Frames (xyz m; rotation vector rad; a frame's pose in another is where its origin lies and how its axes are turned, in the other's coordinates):
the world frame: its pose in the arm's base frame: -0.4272 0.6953 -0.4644 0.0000 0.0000 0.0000
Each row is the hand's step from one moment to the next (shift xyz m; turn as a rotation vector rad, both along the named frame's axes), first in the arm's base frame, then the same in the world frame.
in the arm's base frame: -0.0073 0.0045 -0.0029 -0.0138 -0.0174 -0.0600
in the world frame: -0.0073 0.0045 -0.0029 -0.0138 -0.0174 -0.0600
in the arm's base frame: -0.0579 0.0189 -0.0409 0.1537 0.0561 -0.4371
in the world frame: -0.0579 0.0189 -0.0409 0.1537 0.0561 -0.4371
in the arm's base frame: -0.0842 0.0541 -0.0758 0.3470 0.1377 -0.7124
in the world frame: -0.0842 0.0541 -0.0758 0.3470 0.1377 -0.7124
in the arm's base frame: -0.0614 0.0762 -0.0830 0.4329 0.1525 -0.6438
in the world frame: -0.0614 0.0762 -0.0830 0.4329 0.1525 -0.6438
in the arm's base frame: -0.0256 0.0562 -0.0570 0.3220 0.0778 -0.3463
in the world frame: -0.0256 0.0562 -0.0570 0.3220 0.0778 -0.3463
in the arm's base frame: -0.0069 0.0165 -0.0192 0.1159 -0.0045 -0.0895
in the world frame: -0.0069 0.0165 -0.0192 0.1159 -0.0045 -0.0895
